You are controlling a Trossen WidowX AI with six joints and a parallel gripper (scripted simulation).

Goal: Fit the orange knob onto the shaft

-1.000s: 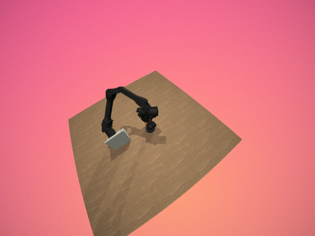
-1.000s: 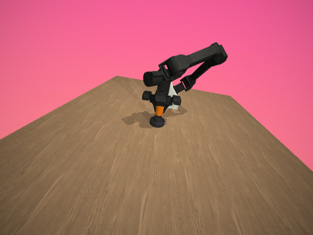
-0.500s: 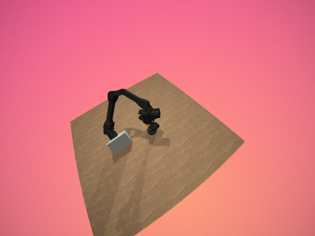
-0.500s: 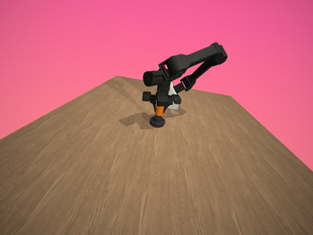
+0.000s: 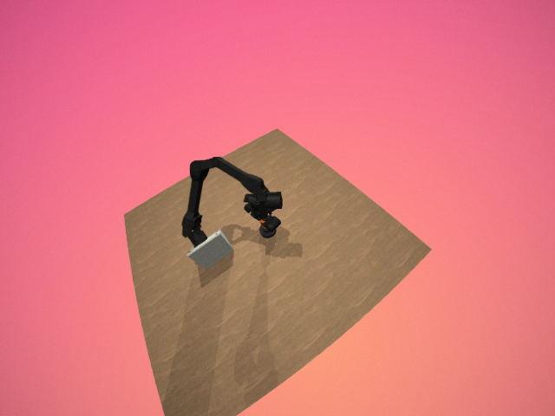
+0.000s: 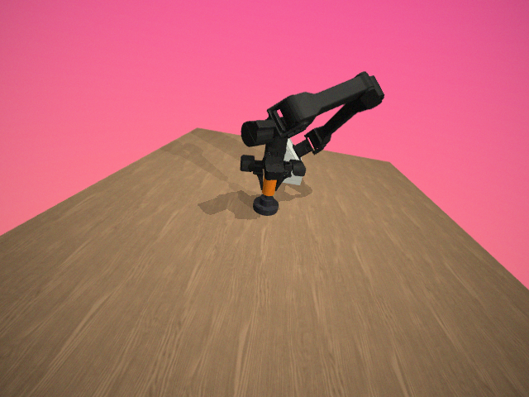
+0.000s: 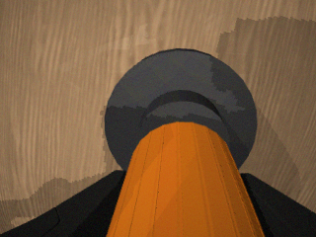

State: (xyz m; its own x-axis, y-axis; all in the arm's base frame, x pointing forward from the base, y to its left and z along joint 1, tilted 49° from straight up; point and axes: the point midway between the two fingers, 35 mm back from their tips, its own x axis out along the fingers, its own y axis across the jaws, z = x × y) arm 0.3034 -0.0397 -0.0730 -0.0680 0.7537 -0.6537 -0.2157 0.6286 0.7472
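The orange knob lies 20 mm above my gripper tip. From my gripper tip the other things lie so: dark round pedestal: 40 mm below.
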